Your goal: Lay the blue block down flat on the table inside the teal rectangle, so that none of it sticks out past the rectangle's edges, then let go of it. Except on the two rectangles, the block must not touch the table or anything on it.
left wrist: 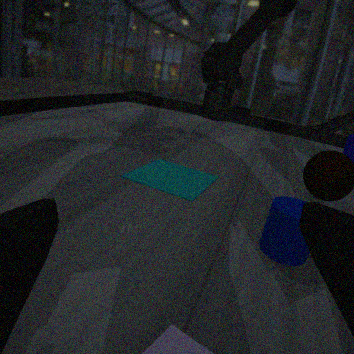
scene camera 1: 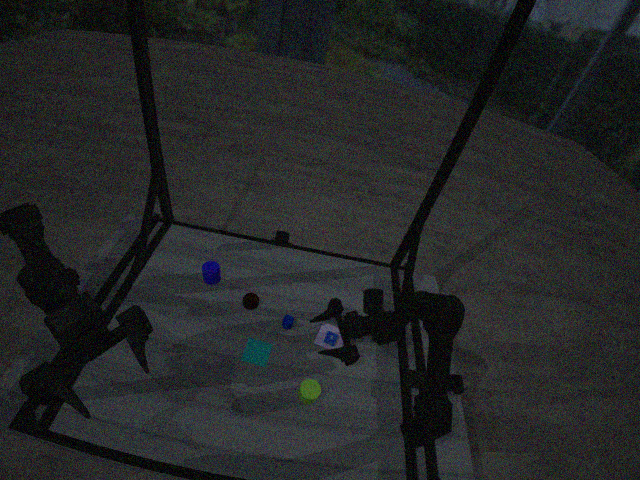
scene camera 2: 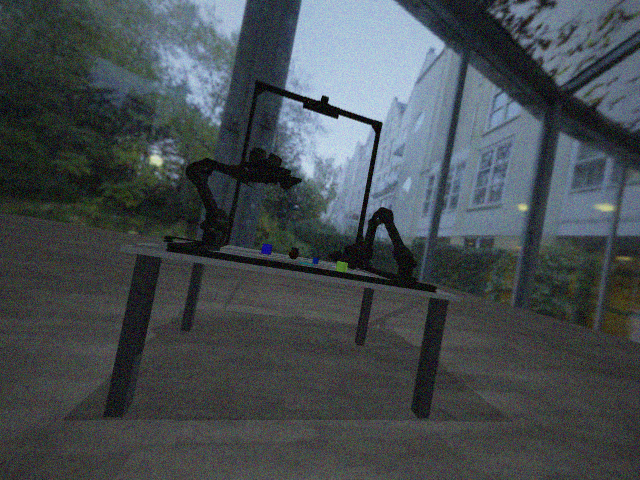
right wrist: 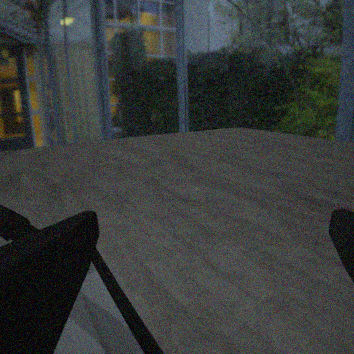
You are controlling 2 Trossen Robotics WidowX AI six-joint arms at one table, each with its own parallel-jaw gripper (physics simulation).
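Places are measured from the left arm's base along level axes (x ahead, y left, z up), in centimetres.
Pixels of known places: left gripper, fingertip midpoint: [left wrist: 181, 212] [scene camera 1: 314, 336] [scene camera 2: 332, 258]; right gripper, fingertip midpoint: [scene camera 1: 119, 394] [scene camera 2: 296, 176] [right wrist: 214, 222]; left arm's base, link origin: [scene camera 1: 417, 433] [scene camera 2: 403, 279]; right arm's base, link origin: [left wrist: 215, 110] [scene camera 2: 209, 244].
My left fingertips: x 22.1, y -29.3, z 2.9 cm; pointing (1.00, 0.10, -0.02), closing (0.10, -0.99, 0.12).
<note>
For each thing: its middle in the pictures, then the offset to it from my left fingertips. "spot": a spot on its surface instead.
- blue block, body centre: [scene camera 1: 330, 338] dx -5.9, dy -0.7, dz -3.9 cm
- pale lavender rectangle, surface spot: [scene camera 1: 326, 328] spot: dx -5.6, dy -4.5, dz -4.7 cm
- teal rectangle, surface spot: [left wrist: 172, 179] [scene camera 1: 260, 351] [scene camera 2: 307, 263] spot: dx +14.5, dy +0.9, dz -4.8 cm
- small blue cylinder, body centre: [left wrist: 289, 229] [scene camera 1: 287, 322] [scene camera 2: 315, 260] dx +6.0, dy -7.0, dz -3.3 cm
- dark red ball, body centre: [left wrist: 328, 175] [scene camera 1: 250, 301] dx +16.3, dy -14.3, dz -2.4 cm
- larger blue cylinder, body centre: [scene camera 1: 211, 273] [scene camera 2: 266, 249] dx +28.2, dy -25.3, dz -2.2 cm
- lime cylinder, body centre: [scene camera 1: 309, 391] [scene camera 2: 341, 266] dx +3.5, dy +14.0, dz -2.7 cm
The blue block [scene camera 1: 330, 338] lies on the pale lavender rectangle [scene camera 1: 326, 328] in scene camera 1. A corner of that rectangle shows at the bottom of the left wrist view [left wrist: 175, 342]; the block does not show there. My left gripper [scene camera 1: 315, 336] [left wrist: 181, 212] is open and empty, its fingers spread low on either side of the lavender rectangle; their exact height is hard to tell. The teal rectangle [scene camera 1: 257, 352] [scene camera 2: 306, 263] [left wrist: 172, 179] lies bare, farther left in scene camera 1. My right gripper [scene camera 1: 118, 394] [scene camera 2: 297, 180] [right wrist: 214, 222] is open and empty, high above the table's left side.
A small blue cylinder [scene camera 1: 287, 321] [scene camera 2: 315, 260] [left wrist: 282, 232] stands between the rectangles, toward the back, near one left fingertip in the left wrist view. A dark red ball [scene camera 1: 250, 301] [left wrist: 330, 175] and larger blue cylinder [scene camera 1: 210, 272] are farther back. A lime cylinder [scene camera 1: 310, 390] [scene camera 2: 341, 266] stands in front.
</note>
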